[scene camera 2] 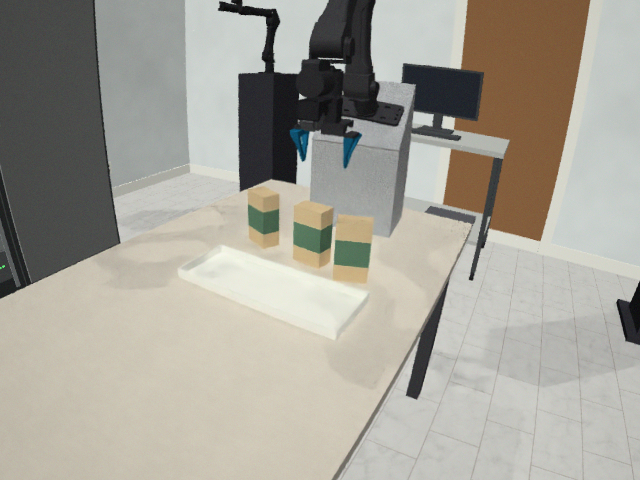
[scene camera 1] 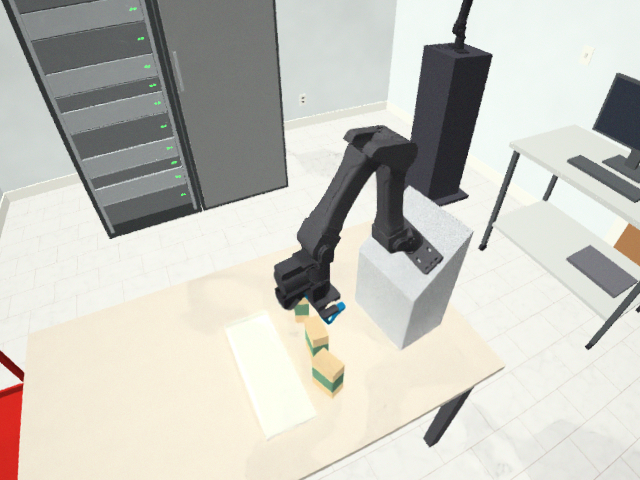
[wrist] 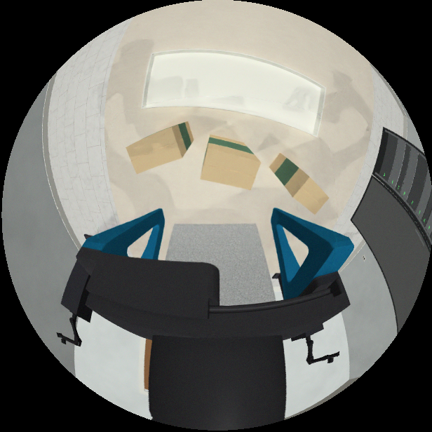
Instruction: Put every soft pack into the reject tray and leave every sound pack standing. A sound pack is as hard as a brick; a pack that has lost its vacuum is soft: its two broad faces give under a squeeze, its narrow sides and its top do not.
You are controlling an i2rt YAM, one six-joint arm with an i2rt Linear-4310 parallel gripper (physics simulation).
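Frame: origin at the arm's base, x back, y left, z down, level; centimetres.
Seen in the pictures: gripper, fingertip midpoint: (scene camera 2: 324, 164) (scene camera 1: 319, 310); arm's base, link origin: (scene camera 2: 367, 110) (scene camera 1: 412, 242).
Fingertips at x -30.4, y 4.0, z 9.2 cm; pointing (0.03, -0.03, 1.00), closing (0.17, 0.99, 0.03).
Offsets run from my fingertips to a thing's top centre. "*": to the spot under its first point.
Three tan packs with green bands stand upright in a row. The pack by the server rack side @(* dx -0.1, dy -14.3, dz +17.8 cm) (scene camera 1: 301, 311) (scene camera 2: 263, 218) (wrist: 299, 183), partly hidden by the arm in scene camera 1, stands a little apart from the middle pack @(dx -0.2, dy -2.1, dz +10.2 cm) (scene camera 1: 316, 334) (scene camera 2: 312, 235) (wrist: 230, 165). The third pack @(dx -1.8, dy +9.3, dz +10.2 cm) (scene camera 1: 328, 373) (scene camera 2: 353, 251) (wrist: 160, 149) is nearest the table's side edge. Softness cannot be seen. The white reject tray @(dx -16.6, dy -2.8, dz +22.1 cm) (scene camera 1: 268, 374) (scene camera 2: 273, 292) (wrist: 225, 82) lies alongside the row and is empty. My gripper (scene camera 1: 318, 310) (scene camera 2: 324, 162) (wrist: 217, 213) is open and empty, above the packs' height.
The grey pedestal (scene camera 1: 385, 299) (scene camera 2: 356, 180) (wrist: 220, 240) carrying the arm stands behind the packs, across the row from the tray. The table's side edge (scene camera 2: 398, 379) runs beyond the third pack. A server rack (scene camera 1: 118, 111) and a desk (scene camera 1: 563, 149) stand away from the table.
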